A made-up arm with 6 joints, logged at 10 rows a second.
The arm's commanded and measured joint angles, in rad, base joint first. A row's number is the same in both.
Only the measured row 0 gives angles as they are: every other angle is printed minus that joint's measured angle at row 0.
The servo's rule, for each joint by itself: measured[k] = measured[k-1] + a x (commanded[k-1-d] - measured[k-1]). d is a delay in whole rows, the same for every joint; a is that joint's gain. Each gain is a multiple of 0.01, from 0.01 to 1. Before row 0 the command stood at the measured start. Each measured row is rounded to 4 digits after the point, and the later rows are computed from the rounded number. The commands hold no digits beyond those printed.
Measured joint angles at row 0:
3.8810, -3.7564, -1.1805, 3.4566, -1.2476, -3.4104
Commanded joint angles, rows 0 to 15:
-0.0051, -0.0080, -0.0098, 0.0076, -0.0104, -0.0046
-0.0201, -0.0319, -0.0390, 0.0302, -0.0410, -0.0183
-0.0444, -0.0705, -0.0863, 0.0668, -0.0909, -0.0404
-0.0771, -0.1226, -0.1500, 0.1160, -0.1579, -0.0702
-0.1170, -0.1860, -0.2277, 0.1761, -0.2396, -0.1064
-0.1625, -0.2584, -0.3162, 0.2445, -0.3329, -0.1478
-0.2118, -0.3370, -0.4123, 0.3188, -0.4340, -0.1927
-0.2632, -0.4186, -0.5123, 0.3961, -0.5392, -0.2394
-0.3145, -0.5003, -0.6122, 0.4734, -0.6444, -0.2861
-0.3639, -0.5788, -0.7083, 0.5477, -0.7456, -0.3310
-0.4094, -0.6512, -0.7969, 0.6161, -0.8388, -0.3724
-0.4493, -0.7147, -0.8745, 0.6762, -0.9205, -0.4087
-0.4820, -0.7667, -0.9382, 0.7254, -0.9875, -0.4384
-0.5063, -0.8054, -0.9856, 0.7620, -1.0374, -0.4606
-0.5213, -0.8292, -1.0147, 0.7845, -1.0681, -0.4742
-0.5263, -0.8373, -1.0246, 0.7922, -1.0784, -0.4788
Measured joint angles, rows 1 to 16:
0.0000, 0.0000, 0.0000, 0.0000, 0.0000, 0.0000
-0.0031, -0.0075, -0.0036, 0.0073, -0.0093, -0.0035
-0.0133, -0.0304, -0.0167, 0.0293, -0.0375, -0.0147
-0.0320, -0.0681, -0.0425, 0.0653, -0.0850, -0.0342
-0.0591, -0.1193, -0.0823, 0.1140, -0.1499, -0.0616
-0.0938, -0.1820, -0.1361, 0.1736, -0.2297, -0.0956
-0.1350, -0.2538, -0.2027, 0.2417, -0.3215, -0.1353
-0.1811, -0.3320, -0.2803, 0.3157, -0.4216, -0.1789
-0.2304, -0.4134, -0.3661, 0.3929, -0.5263, -0.2249
-0.2809, -0.4951, -0.4572, 0.4702, -0.6314, -0.2714
-0.3307, -0.5738, -0.5501, 0.5446, -0.7330, -0.3167
-0.3779, -0.6466, -0.6414, 0.6132, -0.8272, -0.3590
-0.4207, -0.7106, -0.7276, 0.6737, -0.9102, -0.3968
-0.4575, -0.7633, -0.8055, 0.7233, -0.9790, -0.4284
-0.4868, -0.8029, -0.8721, 0.7605, -1.0310, -0.4529
-0.5075, -0.8276, -0.9249, 0.7835, -1.0640, -0.4691
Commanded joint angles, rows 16 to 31:
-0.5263, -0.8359, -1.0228, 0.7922, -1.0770, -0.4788
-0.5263, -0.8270, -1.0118, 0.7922, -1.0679, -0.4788
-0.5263, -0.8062, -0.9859, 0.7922, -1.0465, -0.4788
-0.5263, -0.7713, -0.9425, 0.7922, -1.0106, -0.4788
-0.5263, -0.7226, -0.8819, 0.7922, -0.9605, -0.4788
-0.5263, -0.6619, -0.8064, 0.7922, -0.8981, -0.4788
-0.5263, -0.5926, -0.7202, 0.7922, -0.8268, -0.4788
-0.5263, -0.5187, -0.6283, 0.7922, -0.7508, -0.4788
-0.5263, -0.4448, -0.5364, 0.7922, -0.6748, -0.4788
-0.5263, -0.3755, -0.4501, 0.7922, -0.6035, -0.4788
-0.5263, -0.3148, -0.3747, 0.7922, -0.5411, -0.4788
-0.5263, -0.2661, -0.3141, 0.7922, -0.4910, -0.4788
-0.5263, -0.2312, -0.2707, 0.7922, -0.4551, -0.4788
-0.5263, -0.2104, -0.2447, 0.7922, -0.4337, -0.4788
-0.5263, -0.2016, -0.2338, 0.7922, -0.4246, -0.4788
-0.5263, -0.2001, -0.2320, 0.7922, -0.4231, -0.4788
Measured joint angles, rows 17 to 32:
-0.5188, -0.8367, -0.9618, 0.7919, -1.0768, -0.4765
-0.5233, -0.8359, -0.9844, 0.7922, -1.0770, -0.4782
-0.5251, -0.8275, -0.9945, 0.7922, -1.0689, -0.4787
-0.5258, -0.8075, -0.9913, 0.7922, -1.0490, -0.4788
-0.5261, -0.7735, -0.9732, 0.7922, -1.0148, -0.4788
-0.5262, -0.7257, -0.9394, 0.7922, -0.9665, -0.4788
-0.5263, -0.6657, -0.8902, 0.7922, -0.9056, -0.4788
-0.5263, -0.5970, -0.8273, 0.7922, -0.8355, -0.4788
-0.5263, -0.5234, -0.7537, 0.7922, -0.7601, -0.4788
-0.5263, -0.4495, -0.6733, 0.7922, -0.6842, -0.4788
-0.5263, -0.3799, -0.5907, 0.7922, -0.6124, -0.4788
-0.5263, -0.3187, -0.5108, 0.7922, -0.5489, -0.4788
-0.5263, -0.2693, -0.4380, 0.7922, -0.4974, -0.4788
-0.5263, -0.2335, -0.3761, 0.7922, -0.4598, -0.4788
-0.5263, -0.2118, -0.3275, 0.7922, -0.4366, -0.4788
-0.5263, -0.2022, -0.2928, 0.7922, -0.4259, -0.4788

